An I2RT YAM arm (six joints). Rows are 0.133 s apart.
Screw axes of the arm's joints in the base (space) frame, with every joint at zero. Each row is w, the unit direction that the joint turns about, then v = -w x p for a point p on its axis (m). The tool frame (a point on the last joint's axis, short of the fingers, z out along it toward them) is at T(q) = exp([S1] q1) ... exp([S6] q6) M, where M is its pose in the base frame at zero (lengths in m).
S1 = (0, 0, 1, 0.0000, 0.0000, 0.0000)
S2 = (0, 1, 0, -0.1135, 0.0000, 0.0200)
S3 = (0, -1, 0, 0.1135, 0.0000, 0.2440)
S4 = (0, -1, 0, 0.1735, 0.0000, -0.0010)
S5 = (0, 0, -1, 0.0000, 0.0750, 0.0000)
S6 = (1, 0, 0, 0.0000, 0.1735, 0.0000)
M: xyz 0.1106 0.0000 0.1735 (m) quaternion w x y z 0.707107 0 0.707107 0
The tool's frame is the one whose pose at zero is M.
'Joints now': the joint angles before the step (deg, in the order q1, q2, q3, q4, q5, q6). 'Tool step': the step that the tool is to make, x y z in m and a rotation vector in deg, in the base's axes. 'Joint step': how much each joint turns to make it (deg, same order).
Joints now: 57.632, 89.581, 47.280, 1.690, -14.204, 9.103
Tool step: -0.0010, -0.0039, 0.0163, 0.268, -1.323, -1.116
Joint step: -0.068, -2.796, 1.144, -3.021, 1.428, -0.070
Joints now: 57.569, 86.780, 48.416, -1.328, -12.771, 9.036
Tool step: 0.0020, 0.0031, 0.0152, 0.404, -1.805, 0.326
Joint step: 0.063, -0.762, 2.673, -2.388, 0.622, -1.209
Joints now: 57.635, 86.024, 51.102, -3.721, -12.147, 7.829
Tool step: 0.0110, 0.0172, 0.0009, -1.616, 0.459, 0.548
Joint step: -0.028, 4.664, 5.360, -2.466, -0.140, -0.752
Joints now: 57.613, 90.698, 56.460, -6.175, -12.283, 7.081
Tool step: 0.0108, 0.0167, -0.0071, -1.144, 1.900, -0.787
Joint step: -0.036, 5.069, 4.256, -0.900, -0.089, 1.269
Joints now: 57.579, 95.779, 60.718, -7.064, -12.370, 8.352
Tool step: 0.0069, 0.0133, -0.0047, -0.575, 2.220, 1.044
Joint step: 0.032, 3.787, 3.696, -1.477, -1.807, 0.471
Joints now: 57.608, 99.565, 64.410, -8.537, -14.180, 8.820
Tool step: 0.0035, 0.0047, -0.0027, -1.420, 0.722, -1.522
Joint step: 0.045, 1.606, 1.749, -1.490, 1.226, 1.017
